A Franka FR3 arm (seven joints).
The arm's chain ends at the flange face. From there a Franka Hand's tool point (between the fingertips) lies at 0.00 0.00 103.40 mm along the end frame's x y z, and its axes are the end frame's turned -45 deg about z.
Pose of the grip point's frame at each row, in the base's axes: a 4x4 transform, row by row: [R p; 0 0 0 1], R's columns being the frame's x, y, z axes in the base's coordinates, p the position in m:
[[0.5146, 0.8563, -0.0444, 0.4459], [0.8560, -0.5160, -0.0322, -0.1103], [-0.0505, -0.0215, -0.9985, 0.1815], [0, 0, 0, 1]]
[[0.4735, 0.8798, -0.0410, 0.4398], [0.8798, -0.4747, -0.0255, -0.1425], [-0.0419, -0.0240, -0.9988, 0.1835], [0, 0, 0, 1]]
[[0.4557, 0.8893, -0.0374, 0.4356], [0.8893, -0.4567, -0.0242, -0.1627], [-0.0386, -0.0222, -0.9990, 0.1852], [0, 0, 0, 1]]
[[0.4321, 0.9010, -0.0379, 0.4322], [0.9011, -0.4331, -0.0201, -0.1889], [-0.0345, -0.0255, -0.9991, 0.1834], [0, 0, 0, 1]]
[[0.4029, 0.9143, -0.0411, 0.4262], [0.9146, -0.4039, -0.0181, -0.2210], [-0.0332, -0.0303, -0.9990, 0.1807], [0, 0, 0, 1]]
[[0.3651, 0.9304, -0.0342, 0.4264], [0.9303, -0.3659, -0.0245, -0.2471], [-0.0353, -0.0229, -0.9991, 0.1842], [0, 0, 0, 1]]
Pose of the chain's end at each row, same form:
[[0.9694, 0.2416, -0.0444, 0.4505], [0.2404, -0.9702, -0.0322, -0.1070], [-0.0509, 0.0205, -0.9985, 0.2847], [0, 0, 0, 1]]
[[0.9569, 0.2873, -0.0410, 0.4440], [0.2864, -0.9578, -0.0255, -0.1399], [-0.0466, 0.0127, -0.9988, 0.2868], [0, 0, 0, 1]]
[[0.9511, 0.3066, -0.0374, 0.4395], [0.3059, -0.9518, -0.0242, -0.1602], [-0.0430, 0.0116, -0.9990, 0.2885], [0, 0, 0, 1]]
[[0.9426, 0.3316, -0.0379, 0.4361], [0.3309, -0.9434, -0.0201, -0.1868], [-0.0424, 0.0064, -0.9991, 0.2867], [0, 0, 0, 1]]
[[0.9314, 0.3616, -0.0411, 0.4304], [0.3611, -0.9323, -0.0181, -0.2191], [-0.0449, 0.0021, -0.9990, 0.2840], [0, 0, 0, 1]]
[[0.9161, 0.3997, -0.0342, 0.4299], [0.3991, -0.9166, -0.0245, -0.2446], [-0.0412, 0.0088, -0.9991, 0.2875], [0, 0, 0, 1]]

